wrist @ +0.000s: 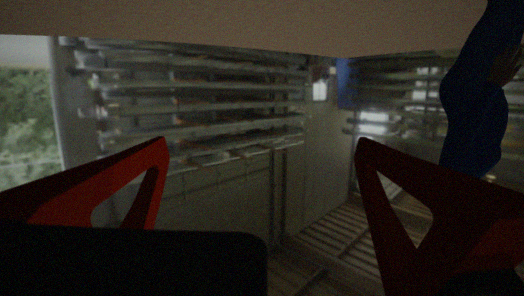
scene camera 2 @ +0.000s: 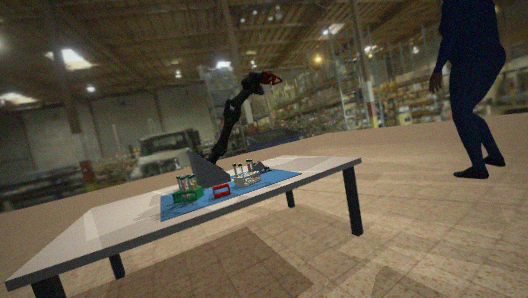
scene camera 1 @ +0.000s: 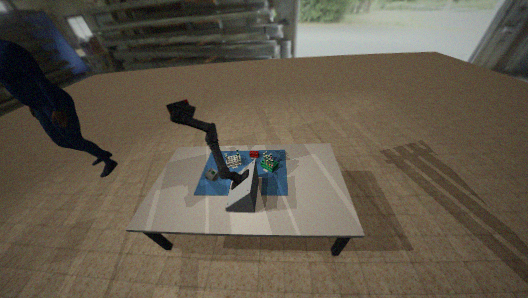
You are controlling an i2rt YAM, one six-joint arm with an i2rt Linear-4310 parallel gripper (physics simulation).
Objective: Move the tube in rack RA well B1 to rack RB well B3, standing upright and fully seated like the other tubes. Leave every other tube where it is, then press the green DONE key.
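Frame: origin at the arm's base, x ahead, y left, z up, level; metres.
Where they show: gripper, between the fingertips: (wrist: pixel 261 147) (scene camera 2: pixel 279 80); arm's base, origin of its link: (scene camera 2: pixel 210 163) (scene camera 1: pixel 240 179).
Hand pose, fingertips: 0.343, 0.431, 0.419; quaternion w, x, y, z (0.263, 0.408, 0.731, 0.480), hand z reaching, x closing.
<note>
Things, the pixels of their top centre, and the offset from my fingertips, as dx, dy, dz. "spot": a spot on its surface instead. Level surfaces: height alone.
- white rack, centre of its top: (scene camera 2: pixel 246 174) (scene camera 1: pixel 233 158) -0.042, -0.313, -0.500
- small grey box, a spot on its surface: (scene camera 1: pixel 212 173) spot: -0.219, -0.175, -0.484
- small red rack, centre of its top: (scene camera 2: pixel 220 185) (scene camera 1: pixel 253 152) +0.036, -0.493, -0.500
- blue mat, height of its surface: dz -0.551
- table, height of its surface: dz -0.554
A green rack (scene camera 1: pixel 270 167) (scene camera 2: pixel 186 199) holds several upright tubes (scene camera 2: pixel 183 183) with dark green caps. A white rack (scene camera 1: pixel 233 162) (scene camera 2: pixel 247 183) holds a few upright tubes (scene camera 2: pixel 249 166). The rack labels and well letters are too small to read, so I cannot tell which is RA or RB. A small grey box (scene camera 1: pixel 212 174) with a green spot, perhaps the DONE key, sits on the mat's left side in scene camera 1. My gripper (scene camera 2: pixel 273 78) (wrist: pixel 261 147) is open and empty, raised high above the table and away from both racks, its red fingers wide apart.
A small red rack (scene camera 1: pixel 254 154) (scene camera 2: pixel 221 186) stands between the two racks on the blue mat (scene camera 1: pixel 277 187) (scene camera 2: pixel 285 175). The wedge-shaped arm base (scene camera 1: pixel 243 199) (scene camera 2: pixel 210 173) is beside the mat on the table (scene camera 1: pixel 320 210). A person in blue (scene camera 1: pixel 45 100) (scene camera 2: pixel 475 65) (wrist: pixel 470 110) stands beyond the table.
</note>
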